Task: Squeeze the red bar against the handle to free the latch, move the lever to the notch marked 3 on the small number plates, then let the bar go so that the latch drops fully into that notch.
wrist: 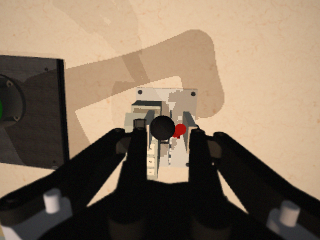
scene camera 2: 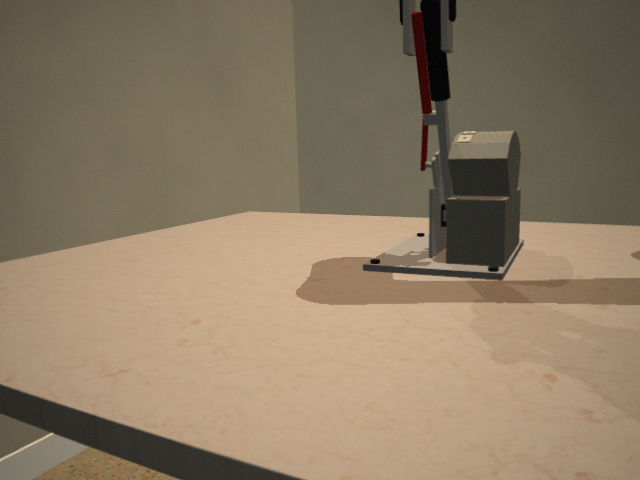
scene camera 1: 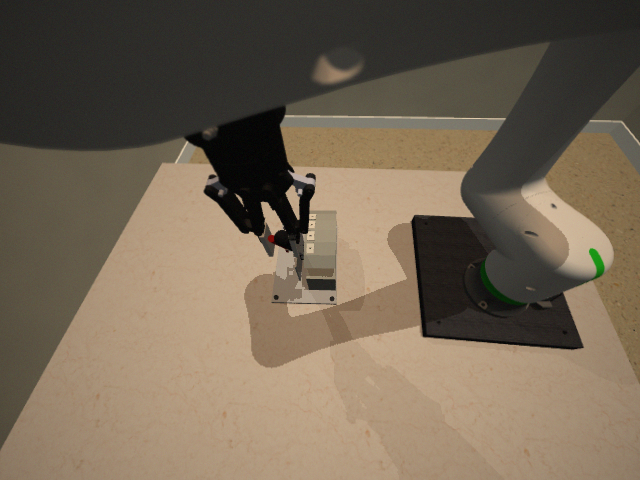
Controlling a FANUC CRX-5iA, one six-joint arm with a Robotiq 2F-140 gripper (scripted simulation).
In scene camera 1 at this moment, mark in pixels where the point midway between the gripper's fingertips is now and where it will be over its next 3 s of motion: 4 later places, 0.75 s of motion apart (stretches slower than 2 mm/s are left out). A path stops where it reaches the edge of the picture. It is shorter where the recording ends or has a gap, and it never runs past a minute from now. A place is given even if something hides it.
My gripper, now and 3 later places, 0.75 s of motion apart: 284,249; 285,234; 287,215; 287,211
